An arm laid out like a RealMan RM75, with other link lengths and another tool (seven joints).
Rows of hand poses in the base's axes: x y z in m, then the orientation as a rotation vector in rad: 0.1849, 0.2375, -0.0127, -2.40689, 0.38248, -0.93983; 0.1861, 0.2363, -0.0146, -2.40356, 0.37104, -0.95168; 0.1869, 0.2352, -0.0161, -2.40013, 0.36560, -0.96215; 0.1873, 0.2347, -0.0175, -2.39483, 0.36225, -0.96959; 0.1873, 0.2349, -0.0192, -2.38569, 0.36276, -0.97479; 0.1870, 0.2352, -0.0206, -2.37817, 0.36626, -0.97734; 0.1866, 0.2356, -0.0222, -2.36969, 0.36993, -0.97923; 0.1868, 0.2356, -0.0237, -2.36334, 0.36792, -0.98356; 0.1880, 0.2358, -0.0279, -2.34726, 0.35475, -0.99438; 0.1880, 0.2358, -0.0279, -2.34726, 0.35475, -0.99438; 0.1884, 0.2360, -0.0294, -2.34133, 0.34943, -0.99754; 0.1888, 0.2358, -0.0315, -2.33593, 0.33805, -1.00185; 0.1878, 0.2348, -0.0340, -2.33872, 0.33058, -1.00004; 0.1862, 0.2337, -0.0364, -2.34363, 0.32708, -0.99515; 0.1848, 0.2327, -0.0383, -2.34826, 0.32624, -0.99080; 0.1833, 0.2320, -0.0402, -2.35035, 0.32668, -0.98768
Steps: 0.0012, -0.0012, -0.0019, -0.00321, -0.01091, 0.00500; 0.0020, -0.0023, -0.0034, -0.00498, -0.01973, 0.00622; 0.0024, -0.0028, -0.0048, -0.00367, -0.02695, 0.00718; 0.0024, -0.0026, -0.0065, 0.00241, -0.03343, 0.00674; 0.0021, -0.0023, -0.0079, 0.00854, -0.03705, 0.00473; 0.0017, -0.0019, -0.0095, 0.01577, -0.04060, 0.00294; 0.0019, -0.0019, -0.0110, 0.01933, -0.04606, 0.00404; 0.0031, -0.0017, -0.0152, 0.02708, -0.06157, 0.01254; 0.0031, -0.0017, -0.0152, 0.02708, -0.06157, 0.01254; 0.0035, -0.0015, -0.0167, 0.03016, -0.06690, 0.01625; 0.0039, -0.0017, -0.0188, 0.03133, -0.07403, 0.02379; 0.0029, -0.0027, -0.0213, 0.02840, -0.07345, 0.02916; 0.0013, -0.0038, -0.0237, 0.02548, -0.06932, 0.03233; -0.0001, -0.0048, -0.0256, 0.02301, -0.06507, 0.03351; -0.0016, -0.0055, -0.0275, 0.02248, -0.06226, 0.03383
